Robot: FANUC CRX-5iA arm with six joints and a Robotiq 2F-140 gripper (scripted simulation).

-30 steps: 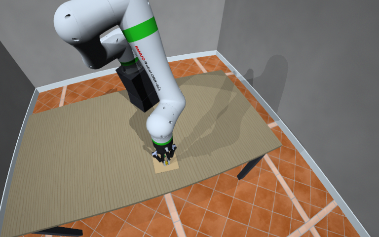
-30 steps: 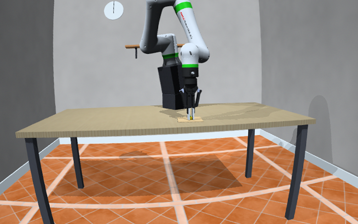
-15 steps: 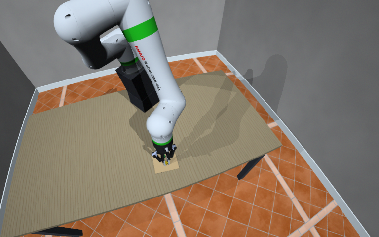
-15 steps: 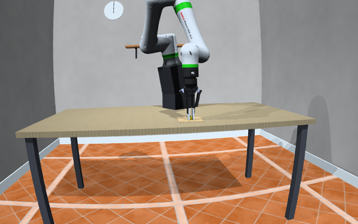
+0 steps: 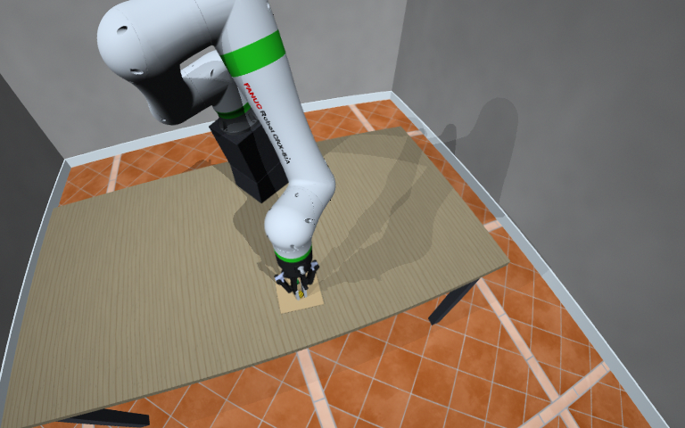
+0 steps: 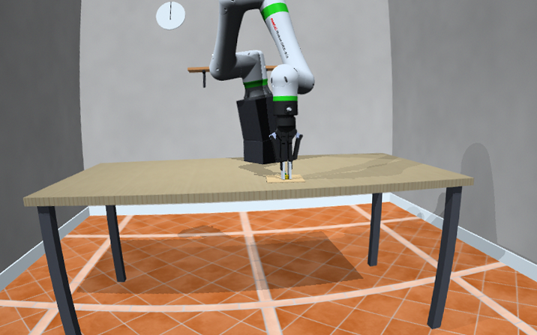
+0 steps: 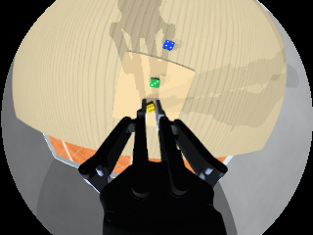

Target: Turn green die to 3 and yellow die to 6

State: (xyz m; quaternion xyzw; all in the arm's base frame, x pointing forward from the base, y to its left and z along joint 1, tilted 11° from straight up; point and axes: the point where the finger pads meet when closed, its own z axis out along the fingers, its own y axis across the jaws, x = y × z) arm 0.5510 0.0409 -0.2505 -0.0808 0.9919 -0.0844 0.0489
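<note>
The yellow die lies 3 cm below my hand. From my hand the other things lie so: tan mat: 4 cm below, 2 cm behind; then blue die: 12 cm behind, 3 cm below; then green die: 5 cm behind, 3 cm below.
</note>
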